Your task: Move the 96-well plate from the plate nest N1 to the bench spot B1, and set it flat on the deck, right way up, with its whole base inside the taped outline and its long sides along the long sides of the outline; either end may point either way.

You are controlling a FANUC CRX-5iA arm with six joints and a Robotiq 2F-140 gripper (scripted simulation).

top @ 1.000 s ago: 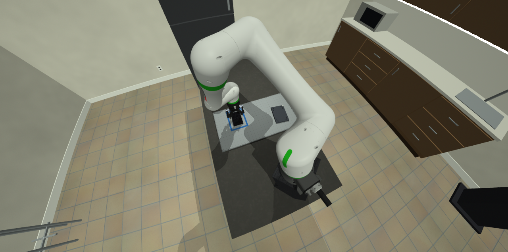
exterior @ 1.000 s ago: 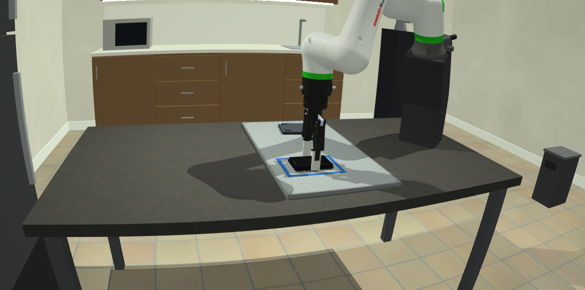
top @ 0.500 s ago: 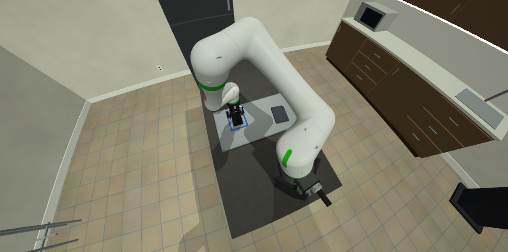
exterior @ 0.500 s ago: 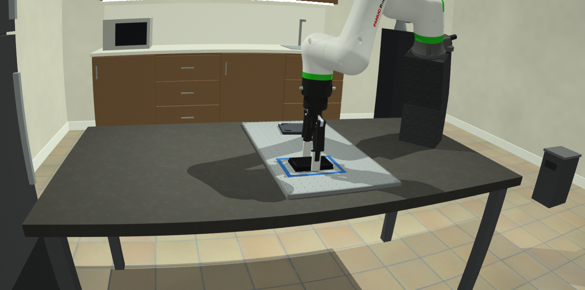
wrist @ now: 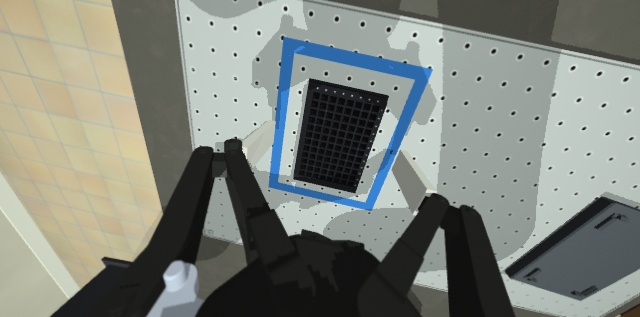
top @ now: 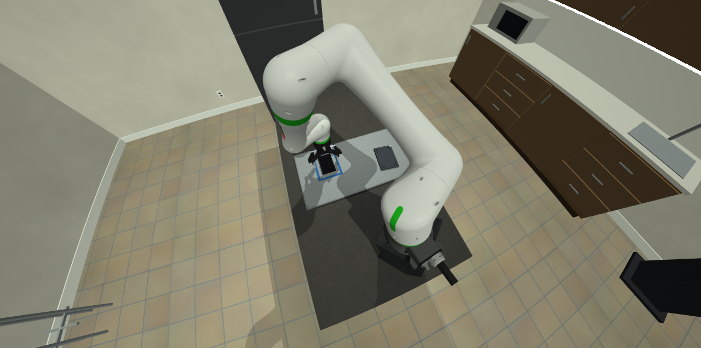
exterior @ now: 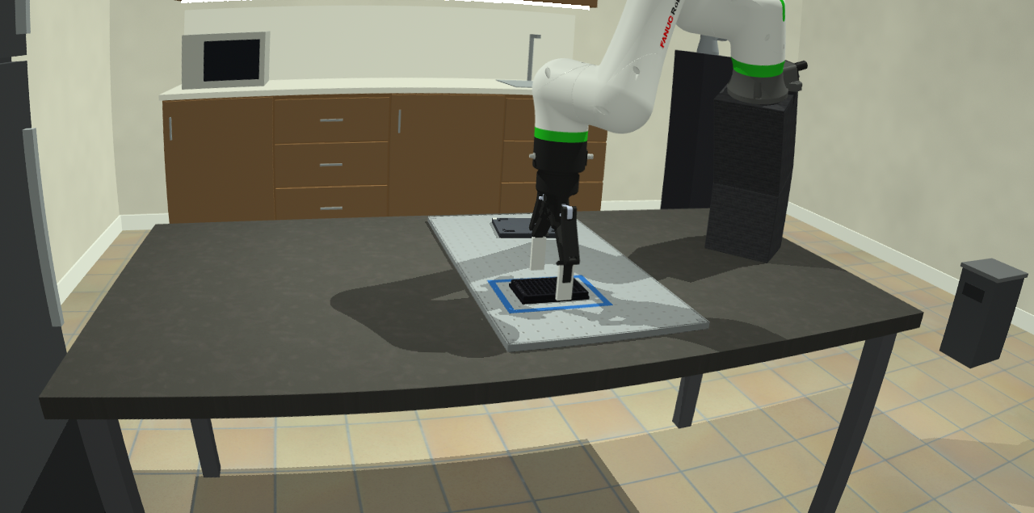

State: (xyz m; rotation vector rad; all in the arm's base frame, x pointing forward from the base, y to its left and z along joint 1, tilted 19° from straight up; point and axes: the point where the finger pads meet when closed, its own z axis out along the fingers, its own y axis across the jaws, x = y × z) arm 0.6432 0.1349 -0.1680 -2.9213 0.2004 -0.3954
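Right now the black 96-well plate is 2 cm below my hand. Also, from my hand: grey plate nest N1 (36 cm to the right, 12 cm behind, 2 cm below).
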